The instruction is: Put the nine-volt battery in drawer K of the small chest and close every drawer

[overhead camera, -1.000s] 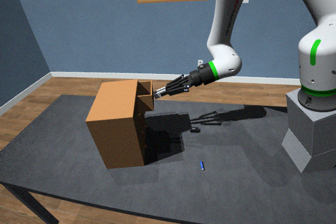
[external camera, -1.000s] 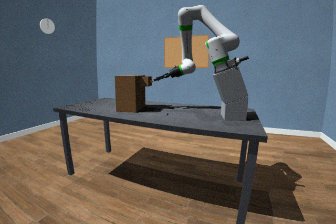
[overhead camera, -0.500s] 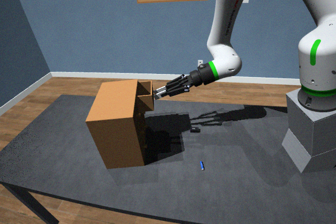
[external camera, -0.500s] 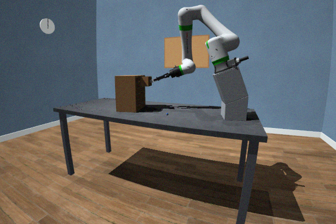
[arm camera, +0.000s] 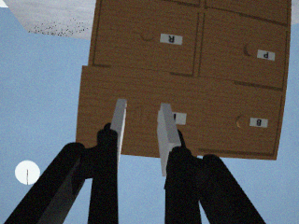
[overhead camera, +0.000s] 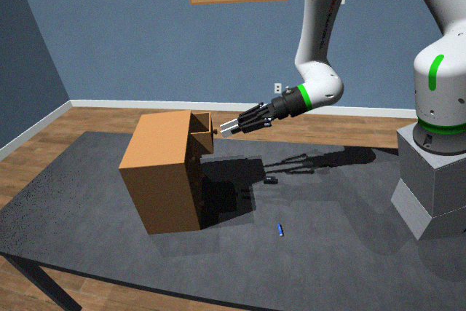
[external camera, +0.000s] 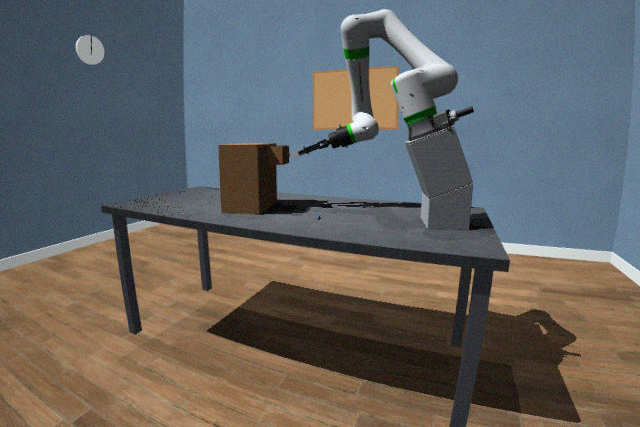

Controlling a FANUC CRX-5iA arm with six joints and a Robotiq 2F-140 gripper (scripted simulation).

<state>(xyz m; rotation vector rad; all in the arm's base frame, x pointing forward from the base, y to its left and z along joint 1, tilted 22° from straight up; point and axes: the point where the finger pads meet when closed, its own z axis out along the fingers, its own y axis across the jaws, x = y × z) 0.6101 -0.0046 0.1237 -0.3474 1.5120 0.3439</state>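
My gripper is now 25 cm above the nine-volt battery, 14 cm past it and 5 cm to the left of it. Round my hand: blue cylinder (25 cm below, 23 cm behind, 16 cm to the left); then drawer marked K (13 cm ahead, 7 cm to the left, 3 cm below).
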